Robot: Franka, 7 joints.
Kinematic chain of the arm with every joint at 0, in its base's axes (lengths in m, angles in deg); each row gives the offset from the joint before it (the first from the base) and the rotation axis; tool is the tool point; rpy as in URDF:
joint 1: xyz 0 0 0.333 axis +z
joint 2: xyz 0 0 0 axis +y
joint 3: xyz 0 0 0.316 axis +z
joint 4: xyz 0.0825 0 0 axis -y
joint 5: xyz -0.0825 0 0.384 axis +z
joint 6: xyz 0 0 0 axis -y
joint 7: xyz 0.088 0 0 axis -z
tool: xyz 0 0 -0.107 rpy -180 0 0
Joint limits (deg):
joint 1: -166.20..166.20
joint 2: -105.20..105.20
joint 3: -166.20..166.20
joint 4: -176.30..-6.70
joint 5: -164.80..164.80
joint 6: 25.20..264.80
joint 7: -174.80..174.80
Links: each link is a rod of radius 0.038 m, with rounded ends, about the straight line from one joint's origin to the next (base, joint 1, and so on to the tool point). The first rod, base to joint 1, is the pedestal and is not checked.
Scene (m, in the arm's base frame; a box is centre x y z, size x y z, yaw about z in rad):
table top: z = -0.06
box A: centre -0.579 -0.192 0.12 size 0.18 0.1 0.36 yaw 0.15
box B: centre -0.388 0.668 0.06 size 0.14 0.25 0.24 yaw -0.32
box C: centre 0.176 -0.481 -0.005 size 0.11 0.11 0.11 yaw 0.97
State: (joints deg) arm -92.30 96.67 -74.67 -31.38 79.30 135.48 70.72
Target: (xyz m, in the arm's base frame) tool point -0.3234 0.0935 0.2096
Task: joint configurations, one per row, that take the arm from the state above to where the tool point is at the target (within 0.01 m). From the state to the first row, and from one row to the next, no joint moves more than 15 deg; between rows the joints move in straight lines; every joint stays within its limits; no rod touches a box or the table.
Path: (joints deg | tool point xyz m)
1: -98.02 98.09 -86.57 -44.42 82.30 141.46 74.03 | -0.4875 -0.6753 0.2069
2: -103.74 99.51 -98.47 -57.46 85.29 147.43 77.34 | -0.6157 -0.5416 0.3082
3: -109.47 100.94 -110.38 -70.50 88.29 153.41 80.65 | -0.6703 -0.3984 0.4395
4: -115.19 102.36 -122.28 -83.53 91.29 159.39 83.96 | -0.6472 -0.2696 0.5778
5: -109.18 100.94 -113.61 -97.49 84.19 147.94 81.31 | -0.6448 -0.1728 0.5260
6: -103.17 99.52 -104.95 -111.45 77.09 136.49 78.66 | -0.6152 -0.0830 0.4429
7: -97.16 98.10 -96.28 -125.40 69.99 125.05 76.01 | -0.5505 -0.0074 0.3474
8: -91.15 96.67 -87.61 -139.36 62.89 113.60 73.37 | -0.4502 0.0515 0.2627
9: -85.14 95.25 -78.95 -153.32 55.79 102.15 70.72 | -0.3234 0.0935 0.2096

